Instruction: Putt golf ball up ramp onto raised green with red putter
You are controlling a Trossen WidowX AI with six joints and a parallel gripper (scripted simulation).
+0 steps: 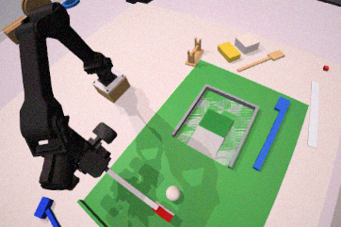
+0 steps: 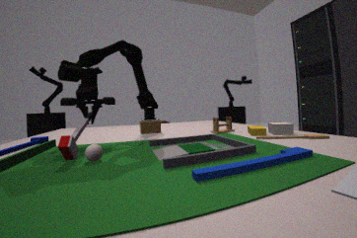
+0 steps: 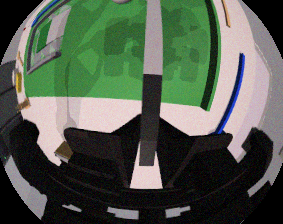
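The red putter lies 12 cm ahead of my gripper tip and 1 cm to the left of it. Round my gripper tip: wooden stand (7 cm behind, 59 cm to the left, 4 cm below); then dark green bar (24 cm ahead, 12 cm to the right, 6 cm below); then white golf ball (21 cm ahead, 8 cm to the left, 5 cm below).
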